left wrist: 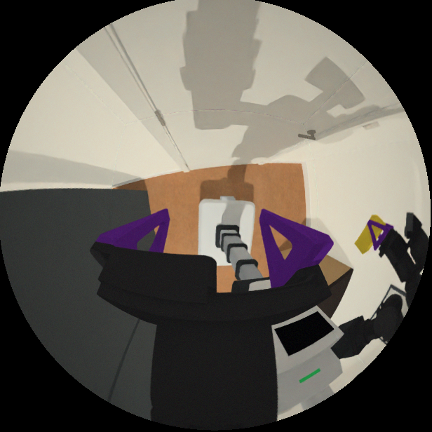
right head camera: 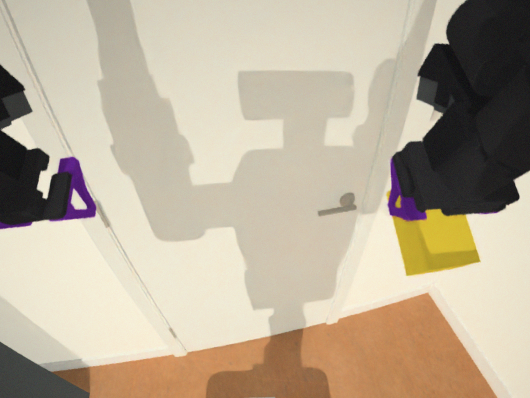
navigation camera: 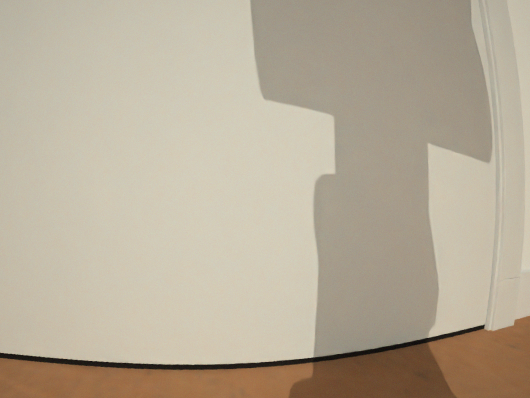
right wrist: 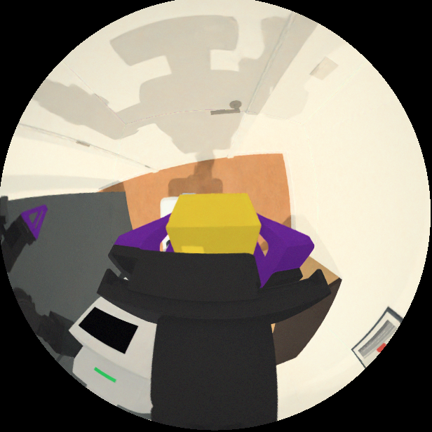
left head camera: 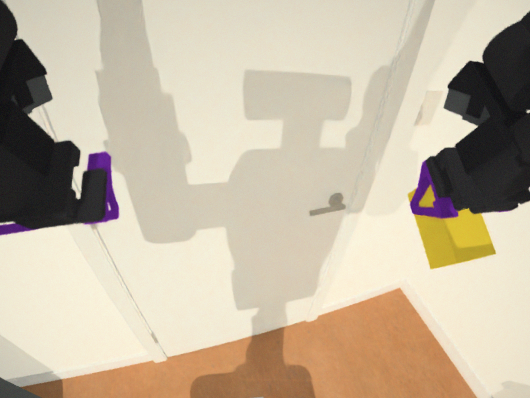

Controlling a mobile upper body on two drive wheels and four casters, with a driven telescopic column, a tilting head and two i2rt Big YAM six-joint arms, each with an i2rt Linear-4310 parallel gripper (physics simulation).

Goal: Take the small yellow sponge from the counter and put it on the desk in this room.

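Frame: origin at the left arm's base, x up, y left, z back, level; centimetres.
Seen in the pictures: left gripper, fingertip midpoint: [right head camera: 62, 216] [left head camera: 77, 218]; right gripper, fingertip midpoint: [right head camera: 413, 208] [left head camera: 431, 207].
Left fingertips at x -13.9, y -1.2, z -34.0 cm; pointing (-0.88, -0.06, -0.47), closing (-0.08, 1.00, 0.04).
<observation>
Pixels of each thing's middle, then the offset from my left fingertips to it. "spot": a spot on its surface instead.
- yellow sponge, body centre: [right head camera: 429, 224] [left head camera: 449, 222] dx +0.4, dy -44.0, dz +4.4 cm
- closed white door with a grey handle, surface spot: [right head camera: 337, 207] spot: dx -33.7, dy -48.1, dz -35.7 cm
The yellow sponge [left head camera: 467, 230] [right head camera: 447, 235] [right wrist: 214, 212] [left wrist: 364, 242] is a block held in the air between the purple fingers of my right gripper, which is shut on it. My right gripper [right wrist: 213, 212] stands at the right of both head views, in front of a pale wall. My left gripper [left wrist: 214, 213] is open, with its two purple fingers wide apart and no object between them; in the left head view it is at the left edge. The desk cannot be made out in these views. In the right wrist view a cabinet with a dark side [right wrist: 305, 322] shows at the lower right.
A closed white door with a grey handle [left head camera: 327, 205] [right head camera: 337, 207] [right wrist: 227, 111] stands close ahead, with the robot's shadow on it. A dark grey surface [left wrist: 65, 280] [right wrist: 75, 240] lies at the left. A framed picture [right wrist: 375, 340] hangs on the wall at the right.
</observation>
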